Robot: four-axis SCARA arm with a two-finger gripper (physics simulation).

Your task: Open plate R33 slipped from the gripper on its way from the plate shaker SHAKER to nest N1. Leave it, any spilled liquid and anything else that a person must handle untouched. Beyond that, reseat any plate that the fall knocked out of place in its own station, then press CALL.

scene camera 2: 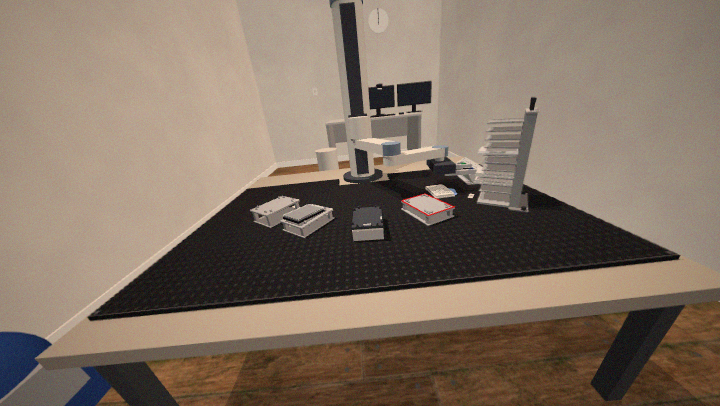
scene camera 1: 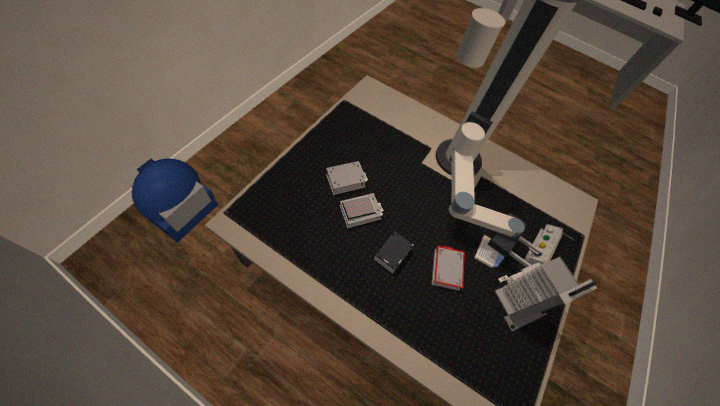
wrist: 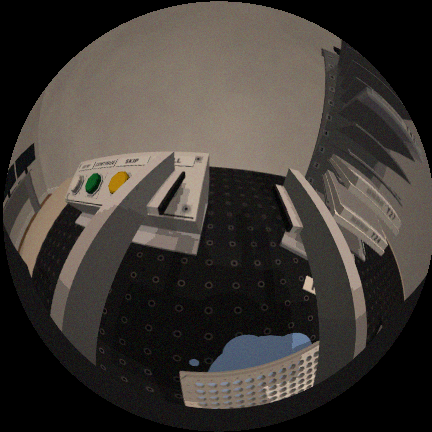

Note:
My gripper holds nothing. Also in view: a white well plate.
My gripper also shows in the wrist view.

